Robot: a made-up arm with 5 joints. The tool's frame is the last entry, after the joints. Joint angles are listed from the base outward. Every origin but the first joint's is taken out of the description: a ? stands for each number. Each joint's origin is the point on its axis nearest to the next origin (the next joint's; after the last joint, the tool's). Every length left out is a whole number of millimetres.
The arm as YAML. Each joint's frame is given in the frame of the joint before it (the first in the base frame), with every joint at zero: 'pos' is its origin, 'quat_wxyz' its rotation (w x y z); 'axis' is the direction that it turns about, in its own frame. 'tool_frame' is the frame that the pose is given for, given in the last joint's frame.
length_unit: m
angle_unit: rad
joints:
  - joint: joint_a
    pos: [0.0, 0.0, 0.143]
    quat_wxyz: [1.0, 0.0, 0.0, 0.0]
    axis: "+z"
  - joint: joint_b
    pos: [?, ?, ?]
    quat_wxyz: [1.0, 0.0, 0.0, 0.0]
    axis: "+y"
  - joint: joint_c
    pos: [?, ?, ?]
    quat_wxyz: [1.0, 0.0, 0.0, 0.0]
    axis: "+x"
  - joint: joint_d
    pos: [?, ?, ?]
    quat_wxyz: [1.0, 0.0, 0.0, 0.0]
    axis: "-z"
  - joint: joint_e
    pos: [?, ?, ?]
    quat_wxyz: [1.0, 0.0, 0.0, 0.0]
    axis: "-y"
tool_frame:
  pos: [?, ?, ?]
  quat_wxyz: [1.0, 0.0, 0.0, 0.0]
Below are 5 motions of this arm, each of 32 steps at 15 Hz.
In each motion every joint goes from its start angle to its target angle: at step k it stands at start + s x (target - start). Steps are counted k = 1, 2, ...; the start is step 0. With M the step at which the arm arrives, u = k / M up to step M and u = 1 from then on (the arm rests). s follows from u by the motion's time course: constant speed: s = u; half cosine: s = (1 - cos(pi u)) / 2; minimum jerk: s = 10 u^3 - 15 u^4 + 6 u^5.
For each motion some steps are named. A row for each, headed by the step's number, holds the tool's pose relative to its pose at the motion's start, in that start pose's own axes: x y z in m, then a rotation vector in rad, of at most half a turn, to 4 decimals.
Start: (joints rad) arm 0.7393 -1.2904 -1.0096 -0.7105 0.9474
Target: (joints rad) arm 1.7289 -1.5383 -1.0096 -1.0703 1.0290
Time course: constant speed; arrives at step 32
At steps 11, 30, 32:
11: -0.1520 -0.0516 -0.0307 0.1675 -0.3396 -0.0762
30: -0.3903 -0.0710 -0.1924 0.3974 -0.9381 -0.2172
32: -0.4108 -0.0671 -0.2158 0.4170 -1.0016 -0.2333

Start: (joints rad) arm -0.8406 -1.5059 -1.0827 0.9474 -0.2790
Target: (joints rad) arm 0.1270 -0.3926 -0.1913 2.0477 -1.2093
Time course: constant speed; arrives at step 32
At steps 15, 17, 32:
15: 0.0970 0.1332 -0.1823 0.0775 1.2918 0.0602
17: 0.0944 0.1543 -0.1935 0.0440 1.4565 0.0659
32: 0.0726 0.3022 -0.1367 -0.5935 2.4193 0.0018

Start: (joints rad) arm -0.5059 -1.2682 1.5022 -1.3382 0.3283
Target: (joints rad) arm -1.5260 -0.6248 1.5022 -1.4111 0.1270
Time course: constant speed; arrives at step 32
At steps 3, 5, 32:
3: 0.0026 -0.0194 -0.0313 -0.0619 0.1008 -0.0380
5: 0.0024 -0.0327 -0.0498 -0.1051 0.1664 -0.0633
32: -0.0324 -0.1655 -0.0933 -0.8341 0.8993 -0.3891

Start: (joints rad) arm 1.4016 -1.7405 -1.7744 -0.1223 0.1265
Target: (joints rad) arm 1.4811 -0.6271 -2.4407 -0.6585 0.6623
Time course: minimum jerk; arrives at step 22
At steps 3, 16, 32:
3: 0.0131 0.0060 0.0014 -0.0080 -0.0139 0.0346
16: 0.2623 0.4548 0.0947 -0.1360 -0.6849 1.4679
32: 0.2456 0.5284 0.1102 -0.1356 -0.7880 1.6791

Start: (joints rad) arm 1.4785 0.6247 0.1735 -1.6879 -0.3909
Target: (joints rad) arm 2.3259 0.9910 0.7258 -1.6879 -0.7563
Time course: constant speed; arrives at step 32
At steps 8, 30, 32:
8: 0.1412 -0.0298 -0.0173 0.0560 0.0701 0.1798
30: 0.5257 0.0050 -0.1743 0.2519 0.3399 0.5927
32: 0.5564 0.0163 -0.1965 0.2710 0.3704 0.6236

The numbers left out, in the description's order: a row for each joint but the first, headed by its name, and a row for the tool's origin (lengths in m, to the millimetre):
joint_b: 0.045 -0.114 0.0
joint_c: 0.147 0.0 0.385
joint_d: 0.0 0.173 0.056
joint_e: -0.108 -0.289 0.0
tool: 0.14 0.0 0.117

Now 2 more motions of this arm.
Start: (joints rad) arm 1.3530 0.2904 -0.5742 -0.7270 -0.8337
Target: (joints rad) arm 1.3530 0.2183 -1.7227 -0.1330 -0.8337
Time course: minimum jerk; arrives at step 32
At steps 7, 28, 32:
7: -0.0104 -0.0003 -0.0085 -0.0105 0.0513 -0.0809
28: -0.1645 0.0890 -0.0479 -0.2736 0.4548 -1.1762
32: -0.1664 0.0922 -0.0481 -0.2811 0.4578 -1.1960

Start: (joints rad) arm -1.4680 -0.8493 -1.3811 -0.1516 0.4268
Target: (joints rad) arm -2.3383 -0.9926 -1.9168 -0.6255 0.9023
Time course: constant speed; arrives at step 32
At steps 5, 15, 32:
5: 0.0301 0.0309 0.0358 -0.1325 0.0439 0.1094
15: 0.0961 0.1057 0.0743 -0.3421 0.1764 0.3566
32: 0.1920 0.2330 0.0400 -0.5175 0.5436 0.7800

